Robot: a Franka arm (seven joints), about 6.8 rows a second.
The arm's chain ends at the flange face. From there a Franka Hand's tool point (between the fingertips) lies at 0.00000 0.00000 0.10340 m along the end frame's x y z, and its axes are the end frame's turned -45 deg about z.
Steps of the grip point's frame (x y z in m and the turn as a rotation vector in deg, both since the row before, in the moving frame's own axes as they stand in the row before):
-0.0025, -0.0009, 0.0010, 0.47, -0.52, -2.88
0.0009, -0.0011, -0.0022, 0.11, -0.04, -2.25
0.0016, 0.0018, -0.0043, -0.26, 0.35, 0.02
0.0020, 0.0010, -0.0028, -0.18, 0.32, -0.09
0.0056, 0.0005, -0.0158, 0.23, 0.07, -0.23
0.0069, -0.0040, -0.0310, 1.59, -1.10, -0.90
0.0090, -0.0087, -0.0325, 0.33, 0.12, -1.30
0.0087, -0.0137, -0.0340, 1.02, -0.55, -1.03
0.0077, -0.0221, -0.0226, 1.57, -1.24, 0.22
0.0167, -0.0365, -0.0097, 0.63, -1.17, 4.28
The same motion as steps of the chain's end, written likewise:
-0.0011, 0.0010, 0.0010, -0.04, -0.70, -2.88
0.0001, -0.0013, -0.0022, 0.05, -0.11, -2.25
0.0016, 0.0003, -0.0043, 0.06, 0.43, 0.02
0.0015, -0.0005, -0.0028, 0.10, 0.35, -0.09
0.0045, -0.0032, -0.0158, 0.21, -0.11, -0.23
0.0055, -0.0071, -0.0309, 0.35, -1.90, -0.90
0.0005, -0.0119, -0.0325, 0.32, -0.15, -1.30
-0.0015, -0.0153, -0.0340, 0.33, -1.11, -1.03
-0.0066, -0.0206, -0.0225, 0.23, -1.99, 0.22
-0.0117, -0.0382, -0.0097, -0.38, -1.27, 4.28

